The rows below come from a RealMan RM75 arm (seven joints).
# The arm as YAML. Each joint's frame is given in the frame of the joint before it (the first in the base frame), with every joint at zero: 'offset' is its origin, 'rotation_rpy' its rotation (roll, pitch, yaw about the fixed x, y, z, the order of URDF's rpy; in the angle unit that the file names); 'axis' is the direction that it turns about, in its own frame. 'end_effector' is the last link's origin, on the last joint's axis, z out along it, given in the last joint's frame.
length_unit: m
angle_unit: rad
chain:
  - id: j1
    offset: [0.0, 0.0, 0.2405]
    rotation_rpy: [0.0, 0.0, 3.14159]
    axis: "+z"
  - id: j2
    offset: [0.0, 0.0, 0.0]
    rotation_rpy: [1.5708, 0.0, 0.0]
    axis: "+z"
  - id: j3
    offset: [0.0, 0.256, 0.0]
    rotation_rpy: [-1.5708, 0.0, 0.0]
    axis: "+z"
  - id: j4
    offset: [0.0, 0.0, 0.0]
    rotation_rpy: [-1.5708, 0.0, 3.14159]
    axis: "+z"
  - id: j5
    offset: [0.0, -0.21, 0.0]
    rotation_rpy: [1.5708, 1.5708, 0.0]
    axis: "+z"
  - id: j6
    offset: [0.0, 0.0, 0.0]
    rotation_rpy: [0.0, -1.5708, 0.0]
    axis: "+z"
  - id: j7
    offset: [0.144, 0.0, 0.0]
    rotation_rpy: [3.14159, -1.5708, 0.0]
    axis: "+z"
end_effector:
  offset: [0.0, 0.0, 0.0]
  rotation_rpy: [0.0, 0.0, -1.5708]
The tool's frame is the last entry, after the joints.
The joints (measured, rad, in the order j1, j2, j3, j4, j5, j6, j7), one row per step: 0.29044 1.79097 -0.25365 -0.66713 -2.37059 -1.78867 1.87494; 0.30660 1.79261 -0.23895 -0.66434 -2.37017 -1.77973 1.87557; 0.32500 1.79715 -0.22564 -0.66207 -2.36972 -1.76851 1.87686; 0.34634 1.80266 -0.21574 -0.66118 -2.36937 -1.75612 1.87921; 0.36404 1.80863 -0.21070 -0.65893 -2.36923 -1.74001 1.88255; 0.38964 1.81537 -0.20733 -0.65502 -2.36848 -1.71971 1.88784; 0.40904 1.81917 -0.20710 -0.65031 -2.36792 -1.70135 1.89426; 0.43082 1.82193 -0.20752 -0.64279 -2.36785 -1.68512 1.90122; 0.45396 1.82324 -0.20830 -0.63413 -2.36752 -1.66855 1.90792; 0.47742 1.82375 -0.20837 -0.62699 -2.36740 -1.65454 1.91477; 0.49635 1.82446 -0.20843 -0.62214 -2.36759 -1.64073 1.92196; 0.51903 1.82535 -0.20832 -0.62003 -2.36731 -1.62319 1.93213; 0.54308 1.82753 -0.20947 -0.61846 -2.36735 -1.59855 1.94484; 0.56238 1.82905 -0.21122 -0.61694 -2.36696 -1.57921 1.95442; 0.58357 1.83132 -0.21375 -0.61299 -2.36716 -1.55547 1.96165; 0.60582 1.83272 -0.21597 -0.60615 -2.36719 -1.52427 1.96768; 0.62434 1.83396 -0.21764 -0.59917 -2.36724 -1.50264 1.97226
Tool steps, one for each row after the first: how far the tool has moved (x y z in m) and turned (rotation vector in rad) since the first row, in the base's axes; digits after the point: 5 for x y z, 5 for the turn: -0.00250 0.00699 0.00051 0.01769 0.00263 0.00795; -0.00568 0.01494 -0.00024 0.03454 0.00628 0.01683; -0.00977 0.02408 -0.00146 0.04879 0.00867 0.02809; -0.01284 0.03192 -0.00352 0.05973 0.00931 0.03376; -0.01788 0.04302 -0.00625 0.07091 0.01059 0.04386; -0.02151 0.05156 -0.00820 0.07855 0.01057 0.04824; -0.02612 0.06060 -0.01047 0.08304 0.01349 0.05485; -0.03121 0.07012 -0.01232 0.08762 0.01585 0.06282; -0.03680 0.07952 -0.01353 0.09201 0.01817 0.07230; -0.04122 0.08723 -0.01436 0.09699 0.01876 0.07748; -0.04667 0.09670 -0.01446 0.10582 0.01712 0.08295; -0.05219 0.10707 -0.01485 0.11746 0.01283 0.08472; -0.05691 0.11529 -0.01515 0.12637 0.00948 0.08721; -0.06204 0.12424 -0.01625 0.13580 0.00446 0.09094; -0.06690 0.13399 -0.01714 0.14972 -0.00351 0.09260; -0.07154 0.14155 -0.01841 0.15789 -0.00655 0.09592
